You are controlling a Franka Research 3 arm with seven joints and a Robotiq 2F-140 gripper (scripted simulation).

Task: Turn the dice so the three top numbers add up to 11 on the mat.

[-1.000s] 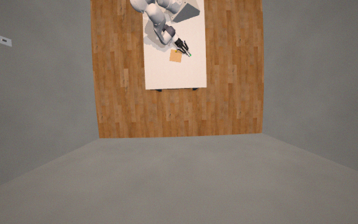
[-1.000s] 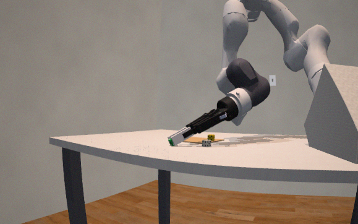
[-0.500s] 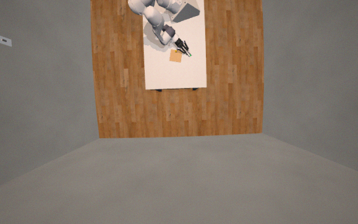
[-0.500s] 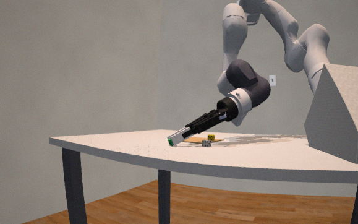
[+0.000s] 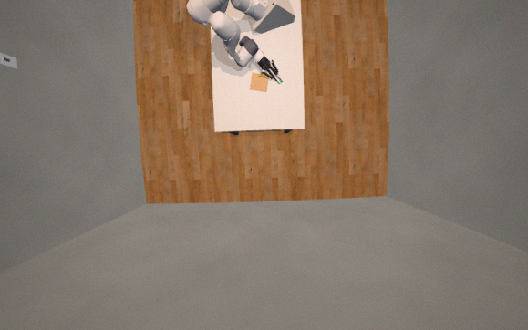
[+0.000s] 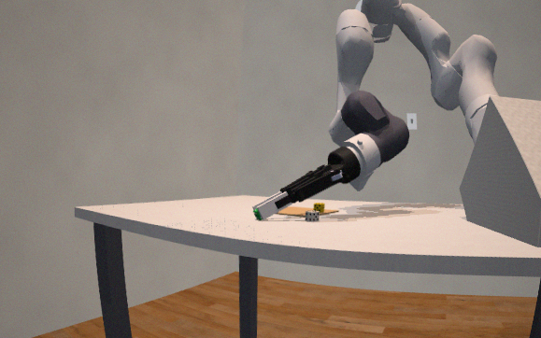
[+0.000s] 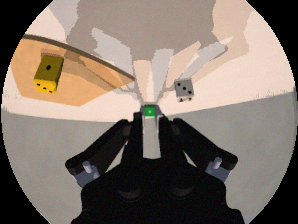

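The white die lies 80 mm behind my hand, 20 mm to the right of it and 20 mm below it. Also, from my hand: yellow die: 50 mm behind, 150 mm to the right, 10 mm below; then green die: 20 mm ahead, 20 mm to the left, 20 mm below; then tan mat: 10 mm ahead, 160 mm to the right, 30 mm below.
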